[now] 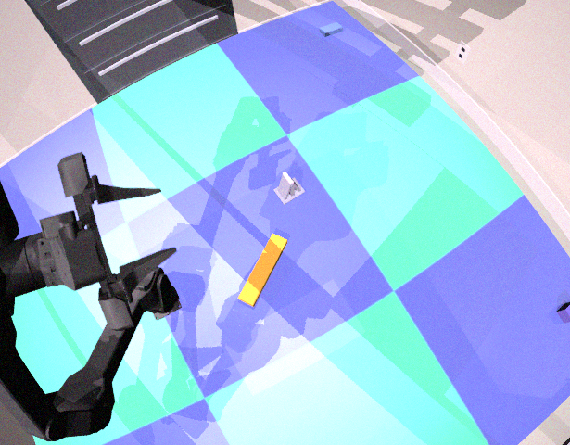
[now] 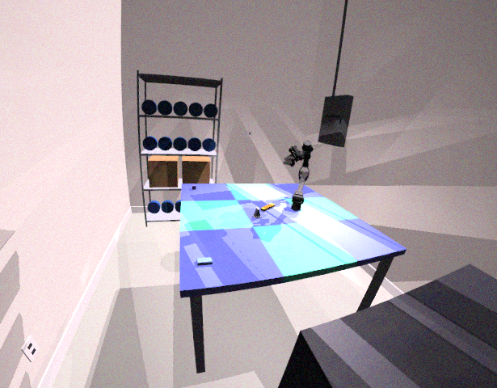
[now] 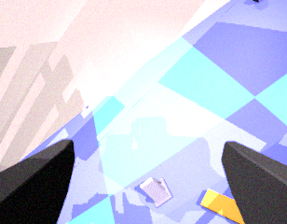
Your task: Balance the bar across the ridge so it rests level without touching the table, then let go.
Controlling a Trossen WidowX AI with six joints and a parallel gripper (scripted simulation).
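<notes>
My gripper tip is 70 mm short of the orange bar and 350 mm above it. The rest, counted from my gripper tip: small purple cube 600 mm ahead, 450 mm to the right, 340 mm below; then small blue block 600 mm ahead, 550 mm to the left, 350 mm below.
</notes>
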